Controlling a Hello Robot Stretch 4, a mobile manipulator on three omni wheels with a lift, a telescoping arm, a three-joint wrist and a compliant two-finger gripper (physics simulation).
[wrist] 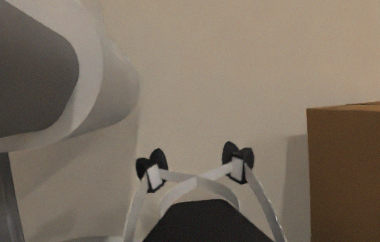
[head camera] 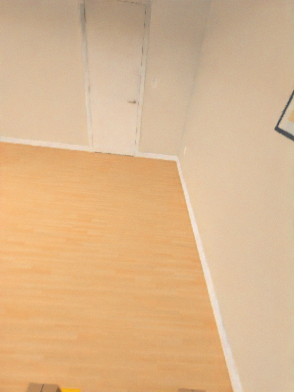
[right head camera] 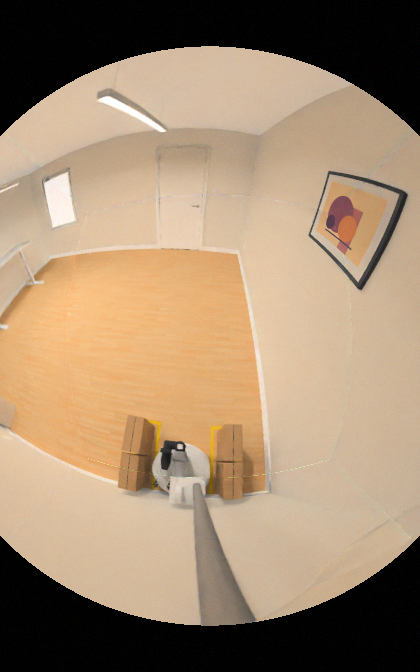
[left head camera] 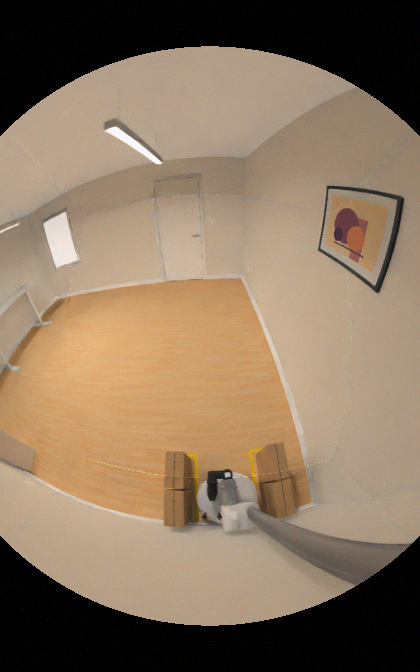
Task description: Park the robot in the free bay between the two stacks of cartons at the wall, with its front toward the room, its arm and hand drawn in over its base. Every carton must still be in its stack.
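Frame: origin at the robot's base, x ahead, y left, z up, level; metres.
Seen in the pictures: gripper, fingertip midpoint: [wrist: 194, 158].
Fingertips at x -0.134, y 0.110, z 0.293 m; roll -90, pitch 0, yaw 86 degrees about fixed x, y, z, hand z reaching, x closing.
Observation:
A point is followed by its place in that frame.
The round white base [left head camera: 245, 484] [right head camera: 200, 462] stands between the two carton stacks, close to the wall, with narrow gaps at both sides. The left stack [left head camera: 177, 470] [right head camera: 136, 435] and the right stack [left head camera: 272, 462] [right head camera: 230, 442] look upright. Yellow floor tape [left head camera: 195, 490] [right head camera: 213, 450] runs along the inner sides of the stacks; its front ends lie ahead of the base. The black wrist [left head camera: 212, 486] [right head camera: 166, 456] is folded in over the base. My gripper [wrist: 194, 158] @(z 0.293, x -0.134, y 0.110 m) is open and empty, facing the wall. A carton [wrist: 345, 175] @(z 0.262, x -0.101, y 0.265 m) shows right of it.
The mast [left head camera: 310, 542] [right head camera: 212, 560] crosses the lower head views. A side wall [left head camera: 305, 350] with a framed picture [left head camera: 355, 235] [right head camera: 350, 225] stands to the right. A door [head camera: 115, 75] @(z 1.223, x 3.536, y 0.389 m) [left head camera: 180, 240] is across the room. A grey-brown panel [left head camera: 17, 452] is at the far left.

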